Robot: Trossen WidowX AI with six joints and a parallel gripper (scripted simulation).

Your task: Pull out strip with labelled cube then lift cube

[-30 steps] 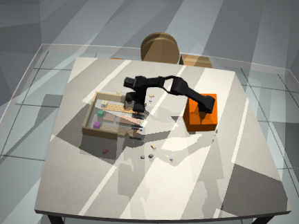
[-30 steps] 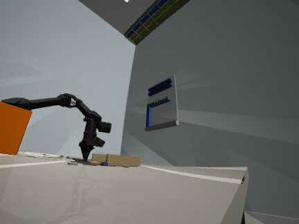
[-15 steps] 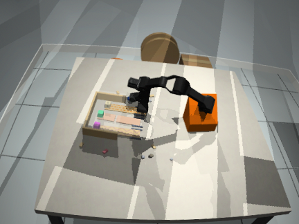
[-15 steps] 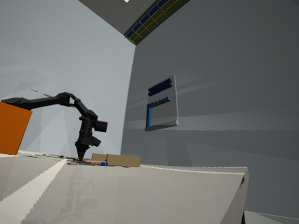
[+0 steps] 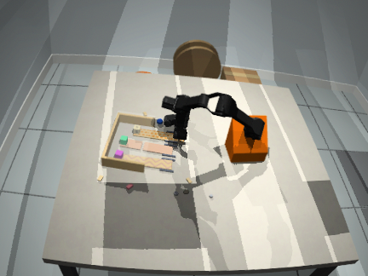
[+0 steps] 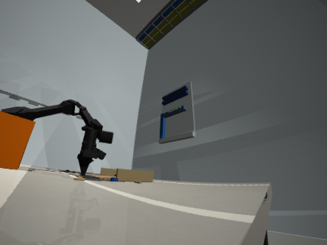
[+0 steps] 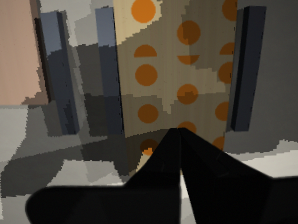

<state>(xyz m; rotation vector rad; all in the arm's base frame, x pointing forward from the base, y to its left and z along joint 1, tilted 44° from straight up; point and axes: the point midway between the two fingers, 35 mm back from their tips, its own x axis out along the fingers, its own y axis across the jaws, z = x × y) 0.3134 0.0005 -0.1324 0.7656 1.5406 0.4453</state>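
Now: gripper tip 20 cm short of the cream labelled cube, 4 cm to the left of it and 2 cm below it. The rest, counted from my gripper tip: blue disc (8 cm ahead, 12 cm to the right).
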